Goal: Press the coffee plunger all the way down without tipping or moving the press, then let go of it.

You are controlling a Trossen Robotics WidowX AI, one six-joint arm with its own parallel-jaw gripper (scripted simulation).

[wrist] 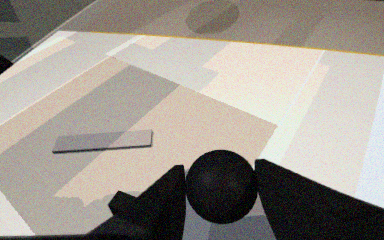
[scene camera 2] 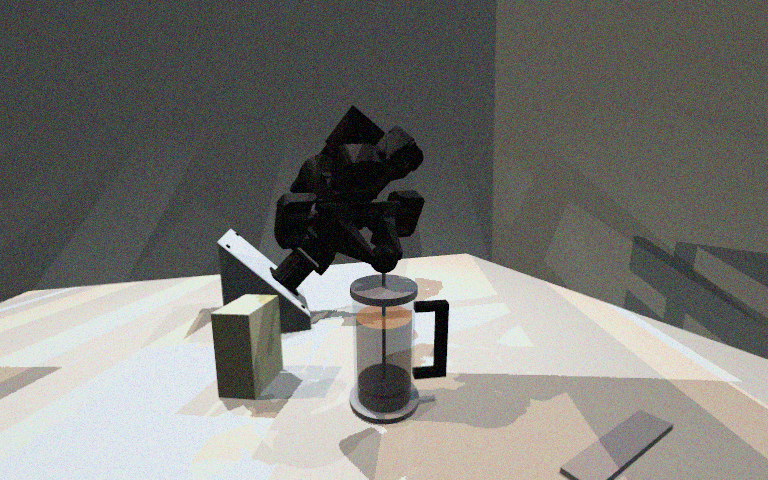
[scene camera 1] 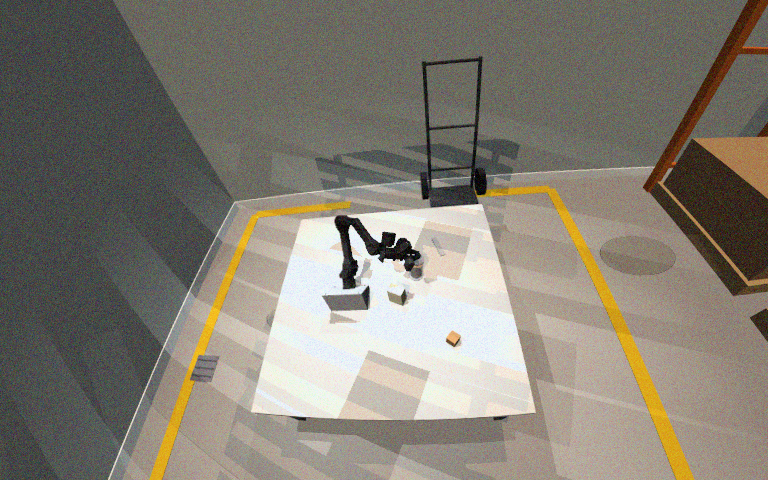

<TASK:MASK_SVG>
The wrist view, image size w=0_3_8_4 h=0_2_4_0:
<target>my gripper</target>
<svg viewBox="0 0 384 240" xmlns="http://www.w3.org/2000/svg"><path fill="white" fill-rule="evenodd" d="M184 166L173 166L125 208L122 208L114 216L86 234L0 236L0 240L182 240L186 216ZM256 159L254 173L257 177L259 197L266 213L266 218L277 240L384 240L384 208L351 197L338 190L333 190L265 159Z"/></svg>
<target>flat grey bar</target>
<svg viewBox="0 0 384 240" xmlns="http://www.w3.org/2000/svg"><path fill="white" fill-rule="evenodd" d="M152 129L59 136L52 152L57 154L148 148L152 144Z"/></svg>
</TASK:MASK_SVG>
